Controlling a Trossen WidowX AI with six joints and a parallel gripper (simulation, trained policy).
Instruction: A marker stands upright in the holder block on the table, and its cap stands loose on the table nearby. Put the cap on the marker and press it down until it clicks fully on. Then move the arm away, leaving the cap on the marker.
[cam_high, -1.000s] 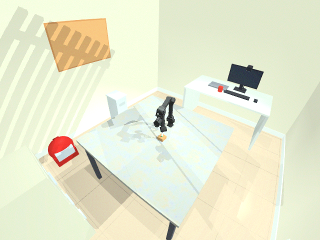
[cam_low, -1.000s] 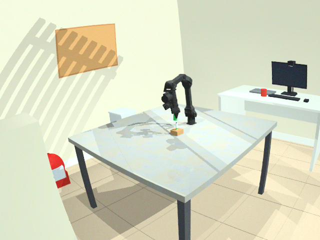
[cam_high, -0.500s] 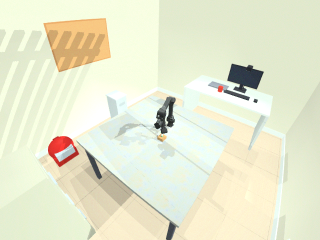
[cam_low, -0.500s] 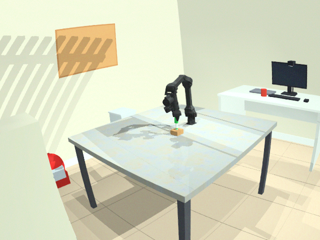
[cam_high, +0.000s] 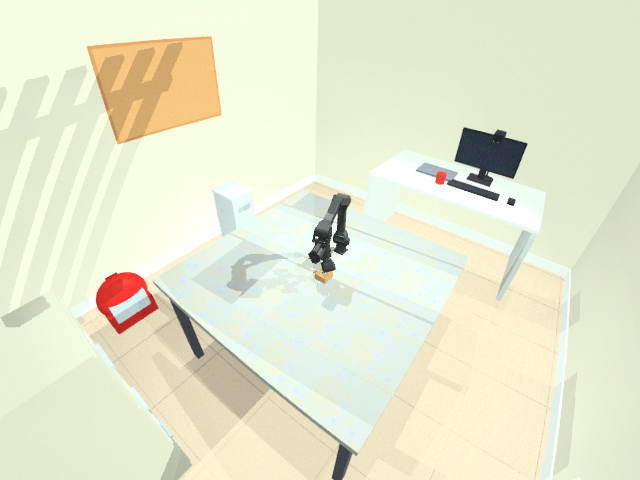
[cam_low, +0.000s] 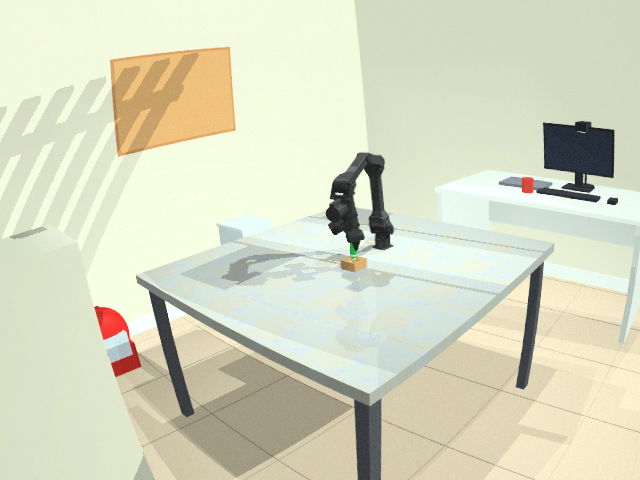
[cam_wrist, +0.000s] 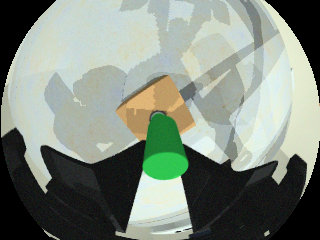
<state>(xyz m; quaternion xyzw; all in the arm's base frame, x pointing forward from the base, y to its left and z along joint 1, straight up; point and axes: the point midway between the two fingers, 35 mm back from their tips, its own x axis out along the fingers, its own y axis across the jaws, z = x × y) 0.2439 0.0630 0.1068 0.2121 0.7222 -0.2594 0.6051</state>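
My gripper tip is now 10 mm to the left of the white marker and 10 mm short of it. Round my gripper tip: tan holder block (60 mm below, 10 mm to the right, 10 mm ahead); green cap (10 mm ahead, 10 mm above).
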